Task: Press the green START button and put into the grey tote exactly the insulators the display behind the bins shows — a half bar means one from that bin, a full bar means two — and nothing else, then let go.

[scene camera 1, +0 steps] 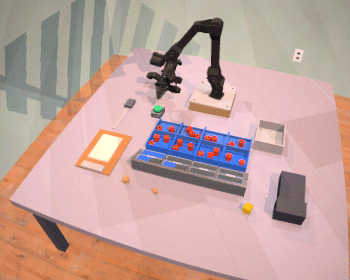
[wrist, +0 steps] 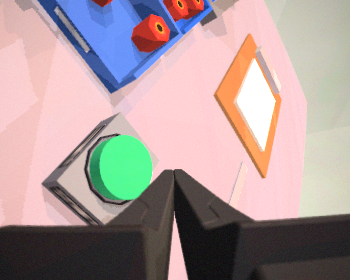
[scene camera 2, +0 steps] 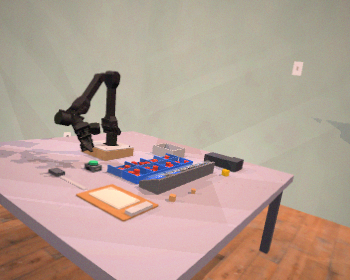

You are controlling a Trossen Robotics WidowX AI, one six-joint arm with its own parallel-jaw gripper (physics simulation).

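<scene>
The green START button (scene camera 1: 158,108) (scene camera 2: 93,163) (wrist: 125,167) sits on its grey box. My gripper (scene camera 1: 159,96) (scene camera 2: 89,150) (wrist: 172,178) is shut and empty, above the table beside the button, on the robot-base side. The blue bins (scene camera 1: 231,165) (scene camera 2: 122,175) (wrist: 100,60) stand in two rows of four and hold red insulators (scene camera 1: 190,146) (scene camera 2: 136,172) (wrist: 151,33). The display (scene camera 1: 190,178) (scene camera 2: 175,180) shows, from the left in scene camera 1, a full blue bar, a half blue bar and two windows without blue. The grey tote (scene camera 1: 270,145) (scene camera 2: 167,151) shows no insulator inside.
A black block (scene camera 1: 290,197) (scene camera 2: 223,162) and a yellow cube (scene camera 1: 247,208) (scene camera 2: 225,172) stand beyond the display's right end. An orange clipboard (scene camera 1: 82,161) (scene camera 2: 90,200) (wrist: 225,95) lies left of the bins. Two small orange cubes (scene camera 1: 126,179) (scene camera 1: 155,190) lie before the display.
</scene>
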